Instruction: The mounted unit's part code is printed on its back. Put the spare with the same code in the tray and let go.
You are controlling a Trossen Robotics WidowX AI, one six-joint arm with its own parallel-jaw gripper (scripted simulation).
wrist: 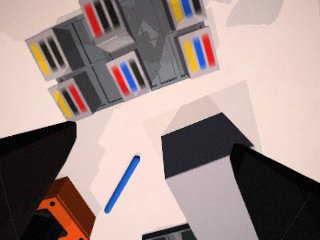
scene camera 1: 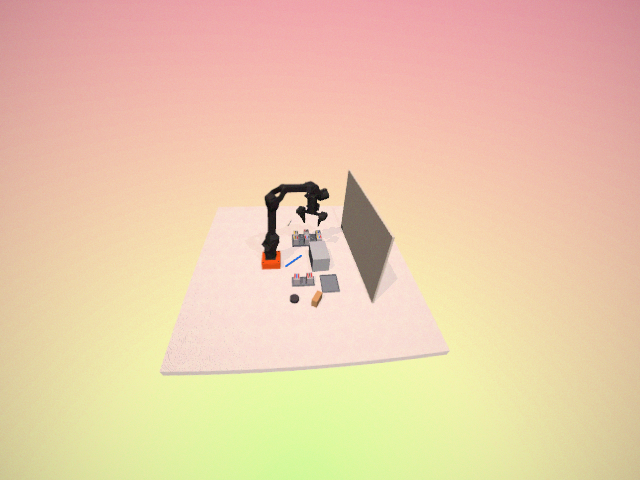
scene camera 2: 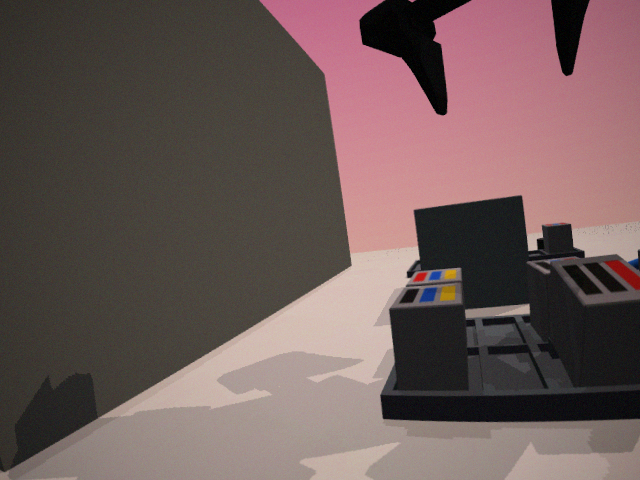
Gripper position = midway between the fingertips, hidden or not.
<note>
My gripper (scene camera 2: 498,96) is open, holding nothing. Further things: a mounted unit (scene camera 2: 487,239) and a tall grey wall panel (scene camera 2: 176,179).
My gripper shows as well in the wrist view (wrist: 156,140). The tall grey wall panel also shows in scene camera 1 (scene camera 1: 370,240).
</note>
